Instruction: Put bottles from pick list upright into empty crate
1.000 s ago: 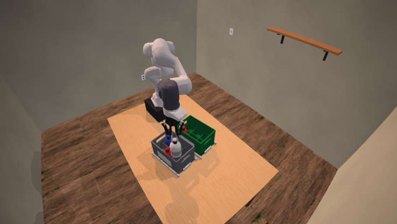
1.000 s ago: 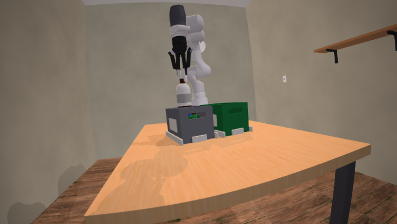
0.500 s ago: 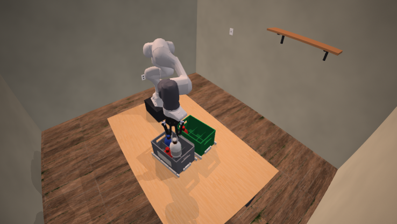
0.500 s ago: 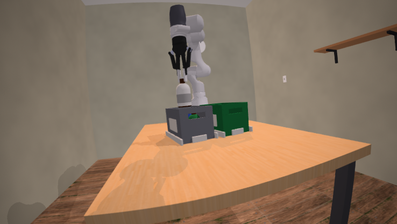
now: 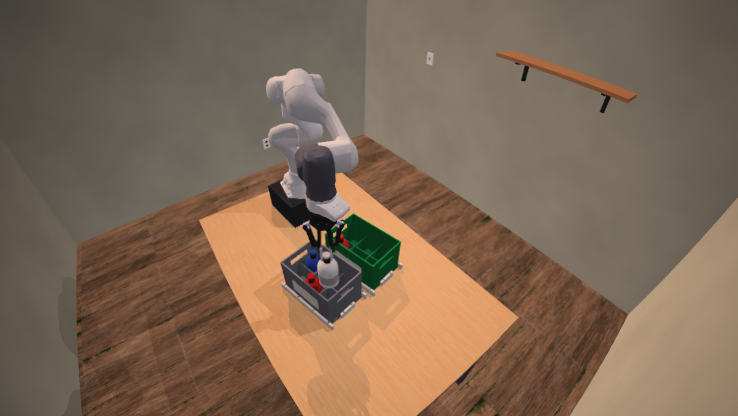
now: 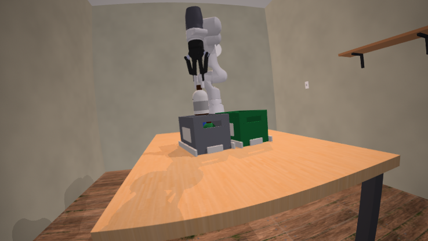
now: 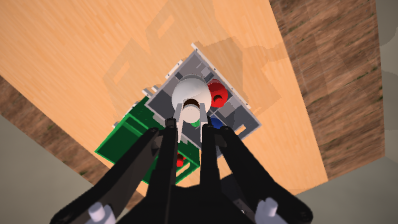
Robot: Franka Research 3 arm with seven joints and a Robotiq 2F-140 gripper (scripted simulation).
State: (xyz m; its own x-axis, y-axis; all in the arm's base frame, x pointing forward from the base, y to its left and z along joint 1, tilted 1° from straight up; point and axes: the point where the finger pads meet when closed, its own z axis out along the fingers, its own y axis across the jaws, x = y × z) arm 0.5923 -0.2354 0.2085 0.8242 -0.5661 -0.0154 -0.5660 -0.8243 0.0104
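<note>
Now: hand 80 mm above the white-labelled bottle. Also, from my hand: grey crate 80 mm behind, 10 mm to the left, 260 mm below; blue-label bottle 180 mm behind, 40 mm to the left, 260 mm below; green-label bottle 90 mm behind, 50 mm to the left, 260 mm below.
</note>
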